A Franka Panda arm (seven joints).
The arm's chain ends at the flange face. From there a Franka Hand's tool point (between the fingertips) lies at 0.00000 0.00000 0.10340 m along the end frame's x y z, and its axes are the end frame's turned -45 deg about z.
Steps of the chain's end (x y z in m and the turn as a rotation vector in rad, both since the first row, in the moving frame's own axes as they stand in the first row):
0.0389 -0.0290 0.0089 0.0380 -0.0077 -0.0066
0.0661 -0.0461 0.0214 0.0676 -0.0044 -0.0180
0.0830 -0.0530 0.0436 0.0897 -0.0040 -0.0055
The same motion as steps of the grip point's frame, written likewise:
0.0502 0.0037 0.0088 0.0323 0.0214 -0.0066
0.0839 0.0088 0.0212 0.0509 0.0447 -0.0180
0.1024 0.0144 0.0432 0.0663 0.0606 -0.0055

